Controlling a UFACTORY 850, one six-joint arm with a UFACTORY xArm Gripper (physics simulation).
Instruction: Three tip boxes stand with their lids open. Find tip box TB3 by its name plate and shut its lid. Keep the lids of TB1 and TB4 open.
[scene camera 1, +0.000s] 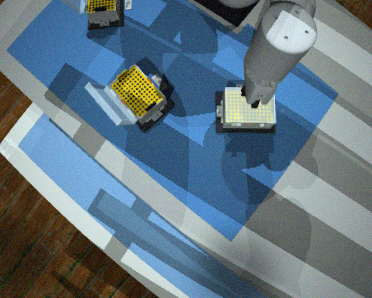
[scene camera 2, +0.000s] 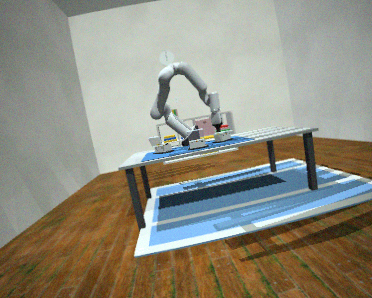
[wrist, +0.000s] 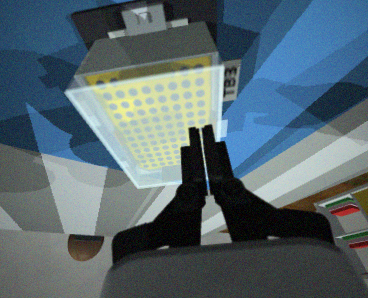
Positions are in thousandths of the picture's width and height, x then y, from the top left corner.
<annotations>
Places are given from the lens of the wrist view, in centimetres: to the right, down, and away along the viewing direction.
my gripper (wrist: 548, 465): 1, -1, 13
blue mat (wrist: 806, 253): 12, -8, 18
</annotations>
